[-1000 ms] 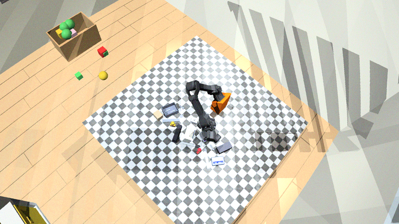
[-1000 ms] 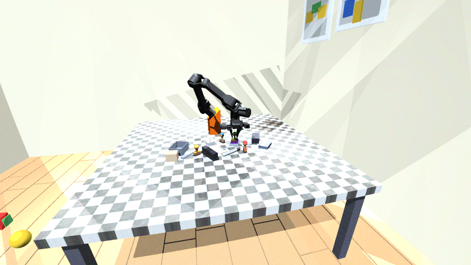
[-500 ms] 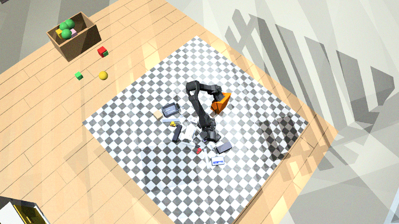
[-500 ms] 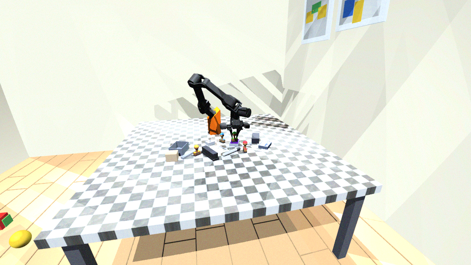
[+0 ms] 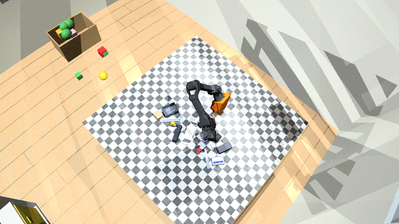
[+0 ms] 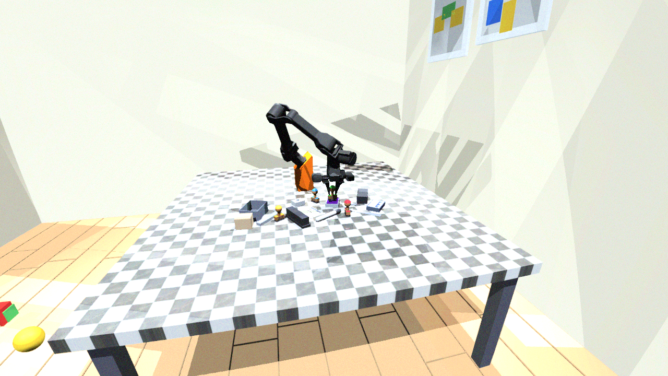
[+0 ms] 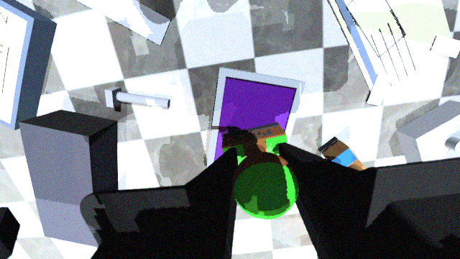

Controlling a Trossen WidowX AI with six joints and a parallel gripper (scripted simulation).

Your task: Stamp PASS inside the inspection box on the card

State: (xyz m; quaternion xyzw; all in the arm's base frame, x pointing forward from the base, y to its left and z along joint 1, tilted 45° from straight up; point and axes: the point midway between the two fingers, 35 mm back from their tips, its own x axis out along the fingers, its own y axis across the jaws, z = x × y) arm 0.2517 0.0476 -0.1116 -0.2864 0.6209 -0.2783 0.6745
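My gripper tip is 4 cm above the ink pad. From my gripper tip the other things lie so: blue-knobbed stamp (4 cm behind, 8 cm to the right, 2 cm below); then white marker (12 cm ahead, 3 cm to the right, 3 cm below); then green-knobbed stamp (right at my gripper tip).
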